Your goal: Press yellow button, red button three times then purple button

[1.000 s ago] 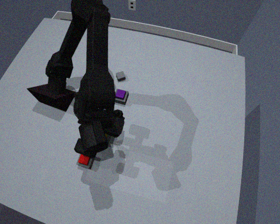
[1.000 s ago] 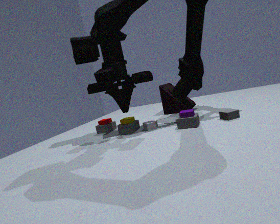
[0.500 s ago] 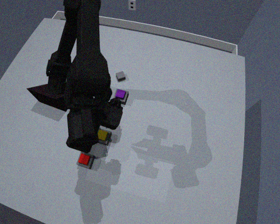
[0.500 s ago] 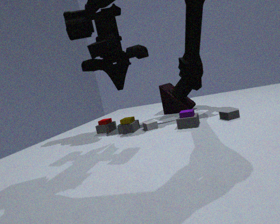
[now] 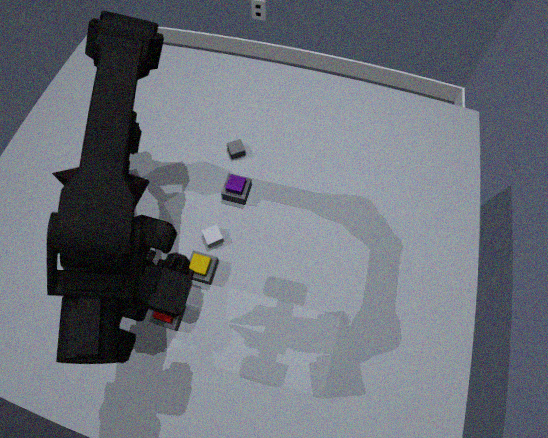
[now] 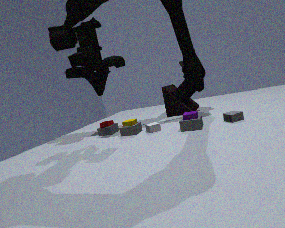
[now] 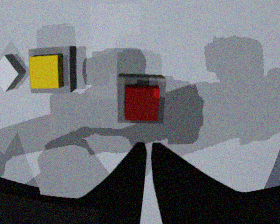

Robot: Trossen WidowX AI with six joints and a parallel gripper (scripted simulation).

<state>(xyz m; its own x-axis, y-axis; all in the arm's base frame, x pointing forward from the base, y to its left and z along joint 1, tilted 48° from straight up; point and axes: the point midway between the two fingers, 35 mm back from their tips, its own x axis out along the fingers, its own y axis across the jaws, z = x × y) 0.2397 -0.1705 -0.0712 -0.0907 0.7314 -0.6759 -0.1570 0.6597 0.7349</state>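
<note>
My gripper tip is now 9 cm above the red button. Also, from my gripper tip: yellow button 10 cm to the left, 9 cm below, 1 cm ahead; white block 16 cm to the left, 11 cm below; purple button 27 cm to the left, 9 cm below.
</note>
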